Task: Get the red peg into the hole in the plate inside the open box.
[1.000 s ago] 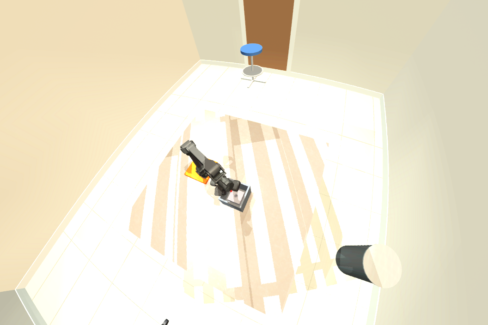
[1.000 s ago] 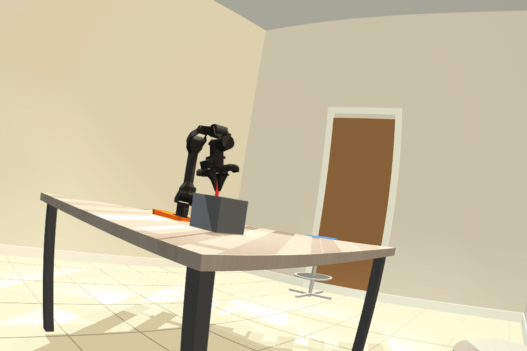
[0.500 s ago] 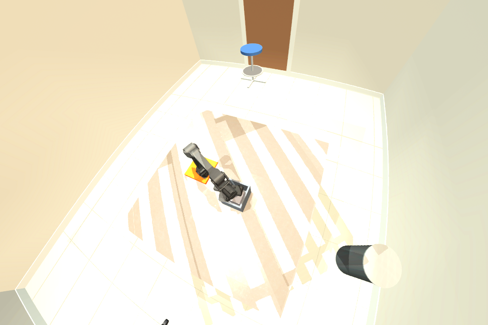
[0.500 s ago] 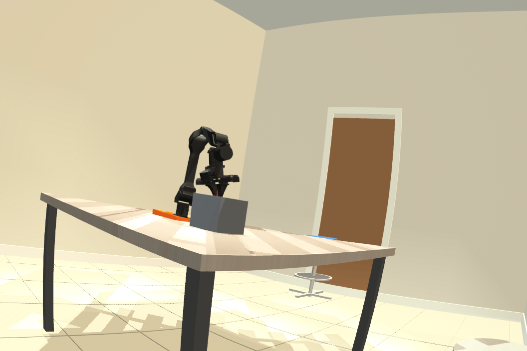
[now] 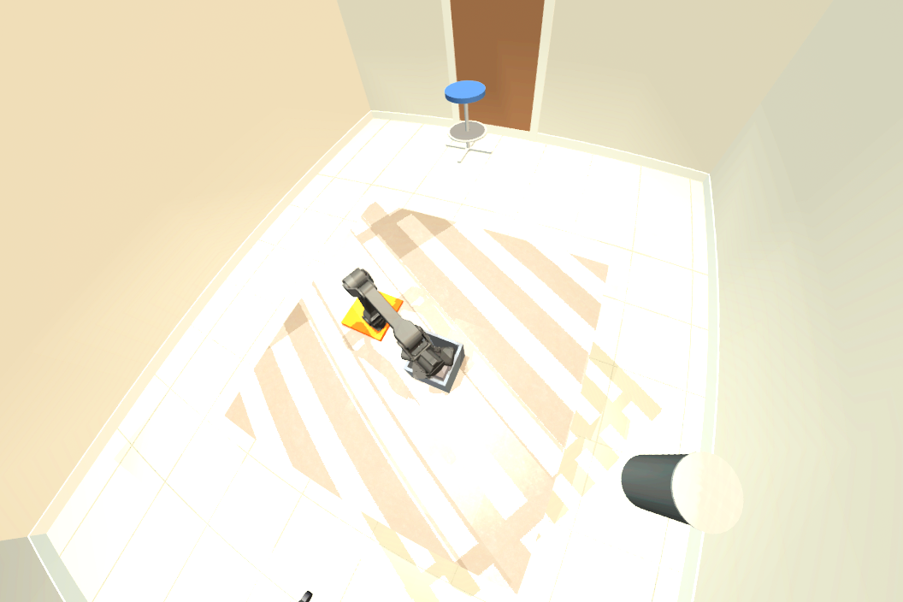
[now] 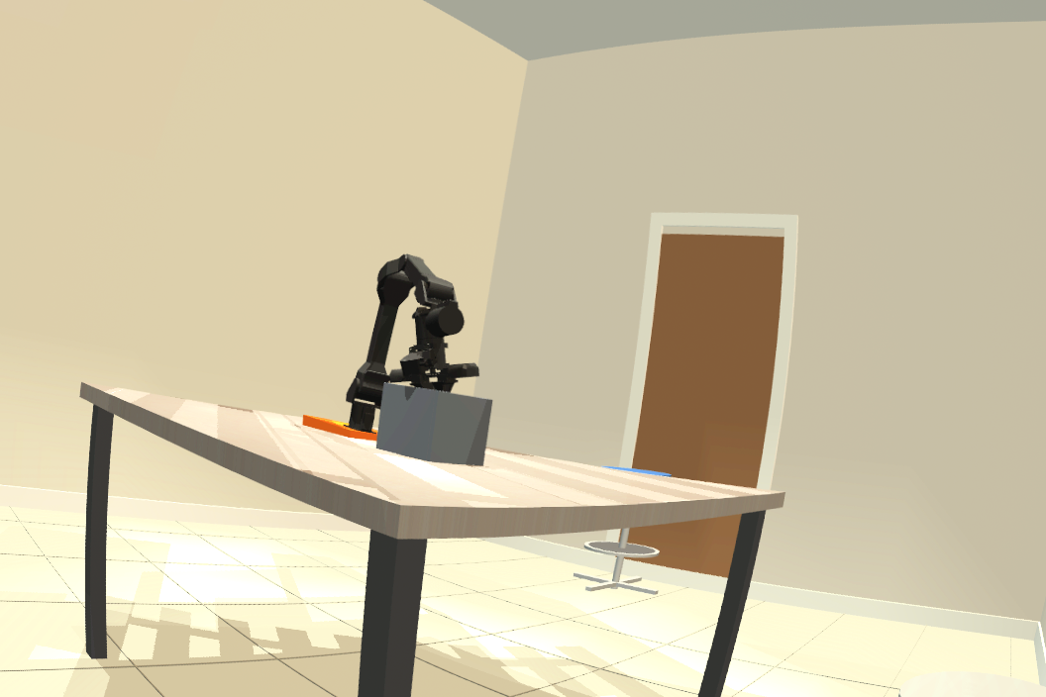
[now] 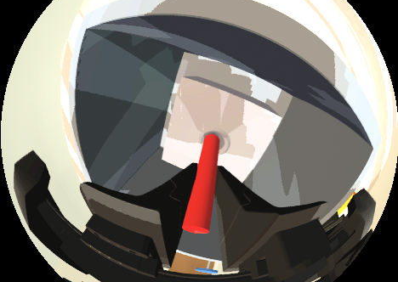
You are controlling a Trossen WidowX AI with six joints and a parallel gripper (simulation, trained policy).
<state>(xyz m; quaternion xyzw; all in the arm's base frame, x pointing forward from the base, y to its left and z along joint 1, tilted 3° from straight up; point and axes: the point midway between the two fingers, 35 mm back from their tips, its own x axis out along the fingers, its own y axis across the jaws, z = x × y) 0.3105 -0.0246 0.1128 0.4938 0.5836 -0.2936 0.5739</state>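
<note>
Right now the red peg is 10 mm above my gripper tip.
</note>
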